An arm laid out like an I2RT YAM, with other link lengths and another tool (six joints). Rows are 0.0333 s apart.
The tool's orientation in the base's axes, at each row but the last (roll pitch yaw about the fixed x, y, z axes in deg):
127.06 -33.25 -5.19
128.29 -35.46 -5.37
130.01 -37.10 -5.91
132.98 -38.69 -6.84
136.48 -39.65 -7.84
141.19 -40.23 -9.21
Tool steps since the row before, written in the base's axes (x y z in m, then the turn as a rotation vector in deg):
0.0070 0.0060 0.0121 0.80 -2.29 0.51
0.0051 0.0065 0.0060 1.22 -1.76 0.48
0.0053 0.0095 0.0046 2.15 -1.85 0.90
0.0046 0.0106 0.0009 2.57 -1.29 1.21
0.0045 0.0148 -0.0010 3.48 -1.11 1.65
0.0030 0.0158 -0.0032 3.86 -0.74 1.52
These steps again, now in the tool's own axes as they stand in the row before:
0.0120 0.0013 -0.0092 1.12 1.23 1.84
0.0071 -0.0025 -0.0069 1.40 0.69 1.54
0.0062 -0.0056 -0.0083 2.40 0.51 1.68
0.0031 -0.0085 -0.0072 2.87 0.12 1.22
0.0012 -0.0127 -0.0088 3.82 -0.25 1.17
-0.0017 -0.0142 -0.0080 3.98 -0.78 1.14

